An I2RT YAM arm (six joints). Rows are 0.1 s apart.
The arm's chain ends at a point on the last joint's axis. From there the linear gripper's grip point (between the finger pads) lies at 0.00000 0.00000 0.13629 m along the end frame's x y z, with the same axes.
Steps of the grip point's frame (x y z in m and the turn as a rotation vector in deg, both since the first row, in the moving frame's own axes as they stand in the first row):
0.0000 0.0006 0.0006 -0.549 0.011 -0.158
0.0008 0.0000 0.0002 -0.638 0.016 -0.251
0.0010 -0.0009 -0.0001 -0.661 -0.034 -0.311
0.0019 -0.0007 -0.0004 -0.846 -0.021 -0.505
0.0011 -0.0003 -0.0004 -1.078 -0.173 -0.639
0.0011 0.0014 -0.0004 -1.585 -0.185 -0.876
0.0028 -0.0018 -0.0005 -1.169 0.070 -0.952
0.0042 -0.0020 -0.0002 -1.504 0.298 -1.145
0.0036 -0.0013 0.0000 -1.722 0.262 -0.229
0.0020 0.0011 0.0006 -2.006 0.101 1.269
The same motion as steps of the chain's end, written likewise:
0.0000 -0.0007 0.0006 -0.549 0.011 -0.158
0.0008 -0.0015 0.0002 -0.638 0.016 -0.251
0.0011 -0.0025 -0.0001 -0.661 -0.034 -0.311
0.0019 -0.0027 -0.0004 -0.846 -0.021 -0.505
0.0015 -0.0029 -0.0004 -1.078 -0.173 -0.639
0.0015 -0.0024 -0.0003 -1.585 -0.185 -0.876
0.0026 -0.0046 -0.0005 -1.169 0.070 -0.952
0.0035 -0.0056 -0.0002 -1.504 0.298 -1.145
0.0030 -0.0054 0.0001 -1.722 0.262 -0.229
0.0018 -0.0037 0.0007 -2.006 0.101 1.269

